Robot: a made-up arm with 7 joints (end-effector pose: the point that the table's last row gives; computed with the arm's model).
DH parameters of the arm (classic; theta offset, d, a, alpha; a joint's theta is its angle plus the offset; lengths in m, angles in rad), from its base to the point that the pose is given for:
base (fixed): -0.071 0 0 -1.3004
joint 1: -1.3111 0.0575 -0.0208 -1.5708
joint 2: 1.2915 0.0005 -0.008 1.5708
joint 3: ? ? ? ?
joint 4: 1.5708 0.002 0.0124 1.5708
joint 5: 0 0.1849 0.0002 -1.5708
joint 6: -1.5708 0 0.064 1.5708
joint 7: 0 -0.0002 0 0
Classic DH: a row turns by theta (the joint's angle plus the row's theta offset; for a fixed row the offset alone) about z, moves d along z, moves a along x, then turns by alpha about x.
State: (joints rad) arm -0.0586 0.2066 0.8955 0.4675 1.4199 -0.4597 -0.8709
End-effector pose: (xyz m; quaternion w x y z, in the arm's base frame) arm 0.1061 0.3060 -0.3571 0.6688 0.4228 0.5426 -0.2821
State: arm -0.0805 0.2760 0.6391 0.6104 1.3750 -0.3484 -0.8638
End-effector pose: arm 0.1300 0.2842 -0.3840 0.6255 0.4158 0.5566 -0.3550
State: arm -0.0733 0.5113 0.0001 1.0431 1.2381 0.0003 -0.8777
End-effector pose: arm 0.0679 0.2991 -0.4321 0.3597 0.3738 0.7353 -0.4362
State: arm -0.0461 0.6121 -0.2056 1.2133 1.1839 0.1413 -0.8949
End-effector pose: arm 0.0147 0.3412 -0.4186 0.2151 0.3502 0.8202 -0.3978
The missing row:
joint 3: 1.5708 -0.2531 0.0229 -1.5708
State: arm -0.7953 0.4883 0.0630 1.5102 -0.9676 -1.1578 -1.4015
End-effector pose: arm 0.3018 0.2835 -0.2980 0.9467 0.0909 -0.1745 -0.2551
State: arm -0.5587 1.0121 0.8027 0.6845 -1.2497 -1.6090 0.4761
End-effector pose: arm 0.1531 0.4423 -0.0254 0.2465 -0.1687 -0.7917 0.5329
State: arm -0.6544 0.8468 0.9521 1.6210 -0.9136 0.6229 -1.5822
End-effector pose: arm 0.2079 0.3809 -0.3153 0.7118 -0.6416 -0.2340 -0.1641
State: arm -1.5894 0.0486 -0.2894 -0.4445 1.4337 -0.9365 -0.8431
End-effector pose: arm 0.1901 -0.1341 0.1336 0.0674 0.7940 -0.6036 0.0245
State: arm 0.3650 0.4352 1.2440 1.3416 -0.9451 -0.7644 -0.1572
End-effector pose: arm -0.2589 0.3463 -0.3044 0.5581 0.0337 0.0425 0.8280
